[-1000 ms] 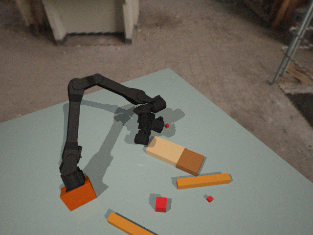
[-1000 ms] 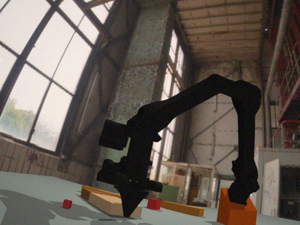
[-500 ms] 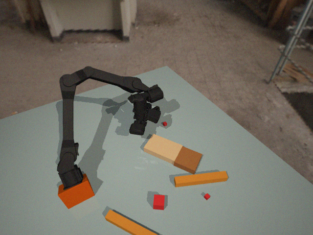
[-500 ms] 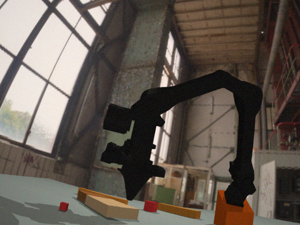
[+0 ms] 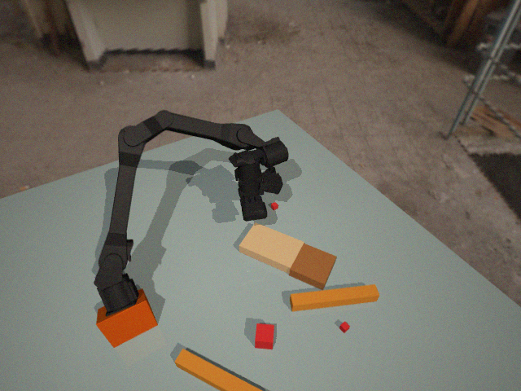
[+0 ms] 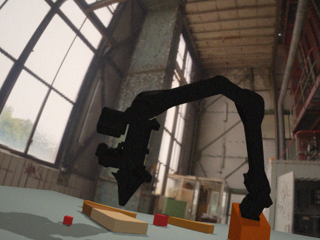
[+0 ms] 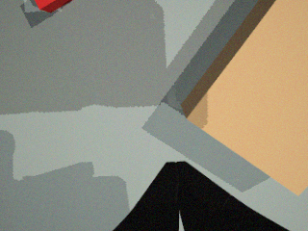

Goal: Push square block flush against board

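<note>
Right now the tan board is 20 mm ahead of my gripper tip, 100 mm to the right of it and 50 mm below it. Also, from my gripper tip: brown square block (100 mm ahead, 200 mm to the right, 50 mm below).
</note>
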